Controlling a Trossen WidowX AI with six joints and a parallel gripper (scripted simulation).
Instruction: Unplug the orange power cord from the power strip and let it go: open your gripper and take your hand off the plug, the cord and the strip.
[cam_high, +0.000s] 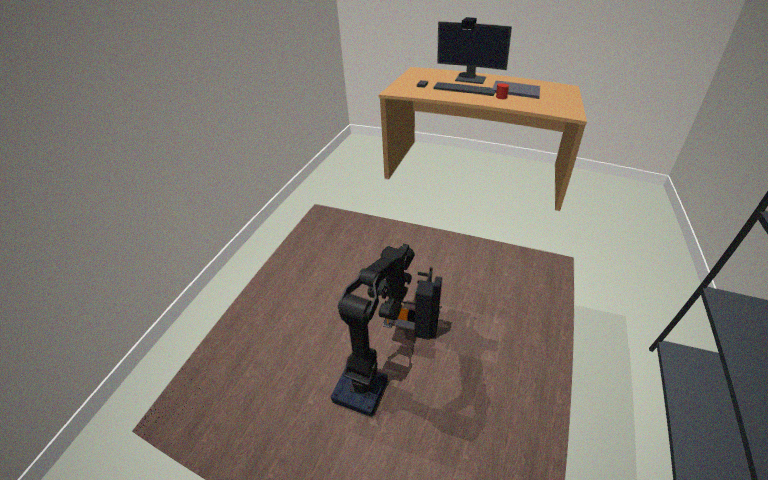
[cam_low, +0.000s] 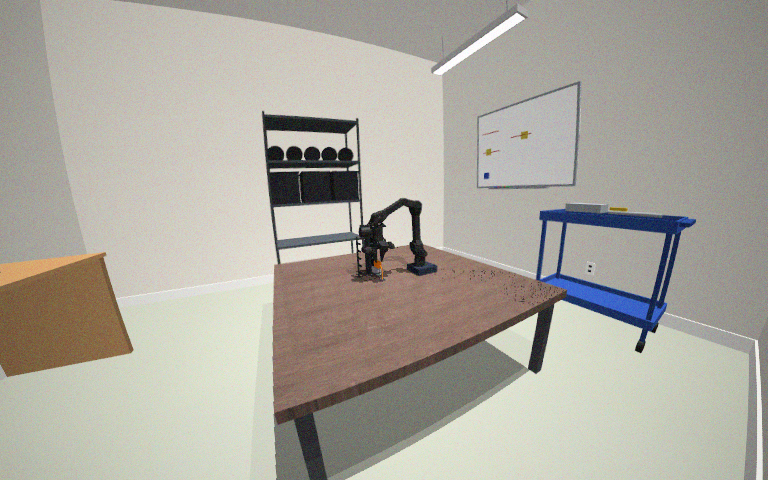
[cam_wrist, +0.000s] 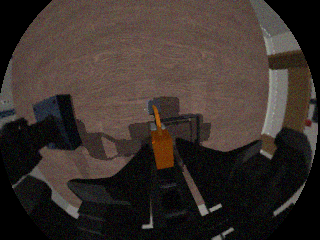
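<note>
Right now my gripper tip is 40 mm to the left of the orange plug and 10 mm above it.
</note>
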